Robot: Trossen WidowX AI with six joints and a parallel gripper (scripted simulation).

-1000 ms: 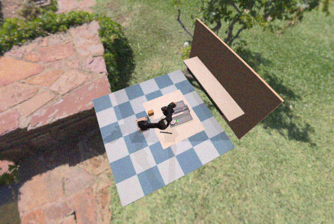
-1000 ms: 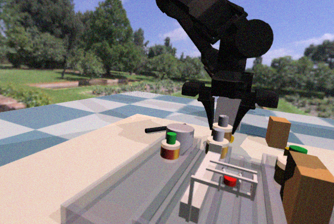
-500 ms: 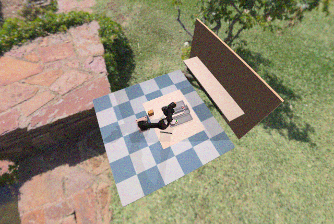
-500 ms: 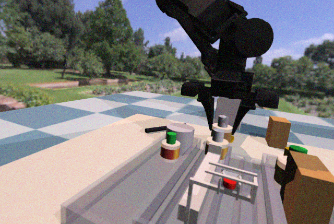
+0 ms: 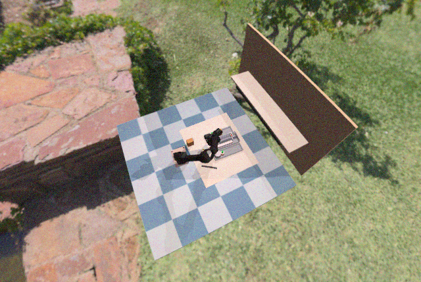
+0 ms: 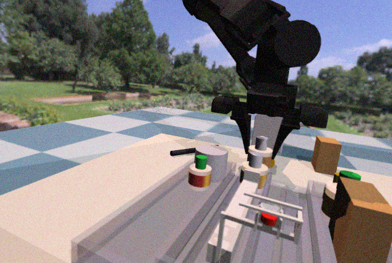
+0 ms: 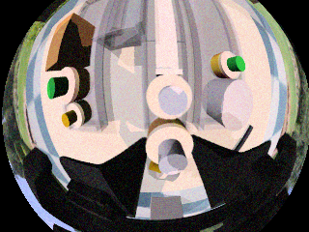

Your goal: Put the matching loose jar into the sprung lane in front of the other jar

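Right now my gripper tip is 40 mm short of the grey cylinder, 80 mm to the left of it and 20 mm above it. Round my gripper tip: black rod 70 mm behind, 160 mm to the right, 40 mm below.
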